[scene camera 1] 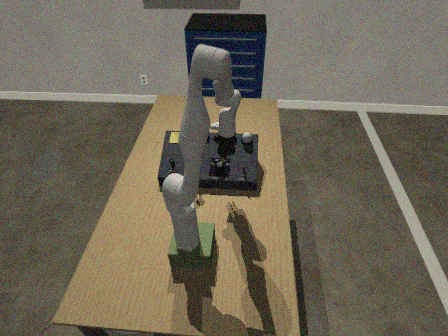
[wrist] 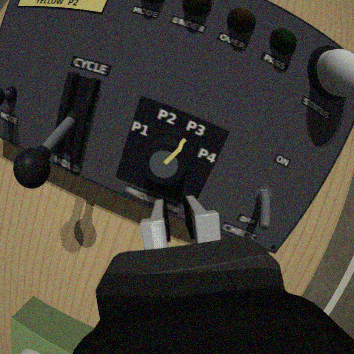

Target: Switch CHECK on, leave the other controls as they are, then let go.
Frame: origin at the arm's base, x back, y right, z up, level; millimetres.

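Where they show: gripper, fingertip midpoint: [scene camera 1: 223,160] [wrist: 175,211]; arm's base at its link origin: [scene camera 1: 188,240].
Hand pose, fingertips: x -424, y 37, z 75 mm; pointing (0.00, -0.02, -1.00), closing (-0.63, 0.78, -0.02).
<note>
Each offset is from my fingertips to the top centre of the thing. "spot": to the spot under its first point. Level surfaces: height alone.
The CHECK toggle {spot: dz -95, dx -28, dy +104 mm} [scene camera 1: 245,174] [wrist: 264,209] is a small grey lever at the panel's near right corner. It leans towards the OFF label, away from the ON label {spot: dz -65, dx -99, dy +81 mm} [wrist: 282,160]. My gripper [wrist: 175,211] has its fingers partly apart, with a narrow gap and nothing seen between them. It is to the left of the toggle and does not touch it. Its tips show just below the rotary selector {spot: dz -51, dx -24, dy -28 mm} [wrist: 163,164], whose yellow pointer is towards P3. In the scene view the fingertips are too dark to make out.
On the dark panel {dz -58 mm} [wrist: 120,75] are the CYCLE lever with a black ball {dz -5, dx +47, dy -138 mm} [wrist: 31,167], the dark lamps OVER [wrist: 241,21] and PASS {dz +0, dx -195, dy +7 mm} [wrist: 283,41], and a white dome {spot: dz +14, dx -180, dy +80 mm} [scene camera 1: 247,138] [wrist: 337,72] at the far right. The green base block [scene camera 1: 207,240] [wrist: 50,325] stands nearer.
</note>
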